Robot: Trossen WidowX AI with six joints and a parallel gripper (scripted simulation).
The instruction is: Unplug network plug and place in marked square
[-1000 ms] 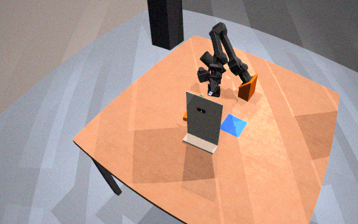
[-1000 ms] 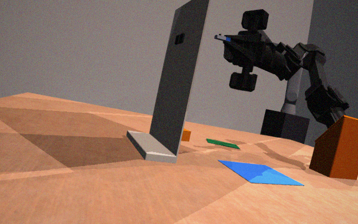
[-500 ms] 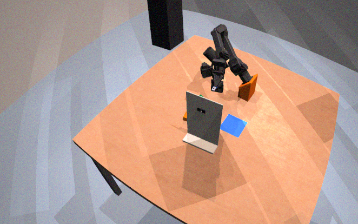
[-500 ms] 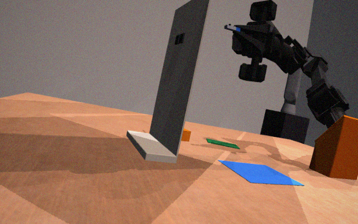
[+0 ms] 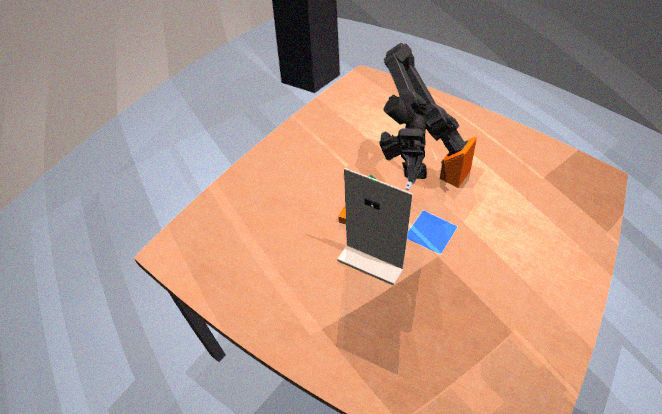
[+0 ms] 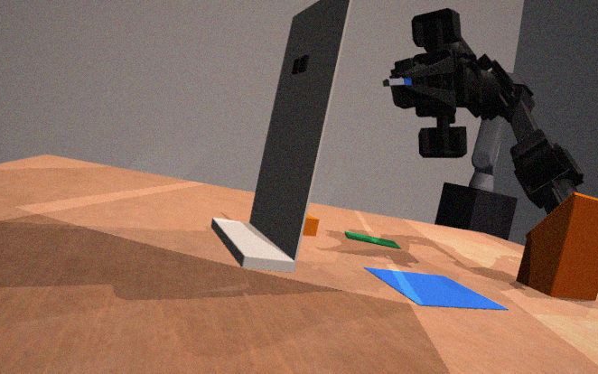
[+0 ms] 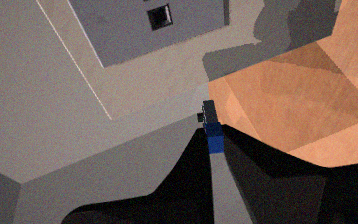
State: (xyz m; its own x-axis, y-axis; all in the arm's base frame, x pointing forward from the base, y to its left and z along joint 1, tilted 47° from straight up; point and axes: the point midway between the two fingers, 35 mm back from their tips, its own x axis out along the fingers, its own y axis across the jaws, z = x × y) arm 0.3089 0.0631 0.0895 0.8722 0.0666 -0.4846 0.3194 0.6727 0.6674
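Right now the blue marked square is 7 cm behind my gripper tip, 5 cm to the left of it and 22 cm below it. The rest, counted from my gripper tip: grey upright panel: 11 cm ahead, 4 cm to the right, 9 cm below; small orange cube: 2 cm ahead, 18 cm to the right, 21 cm below; blue network plug: 1 cm ahead.
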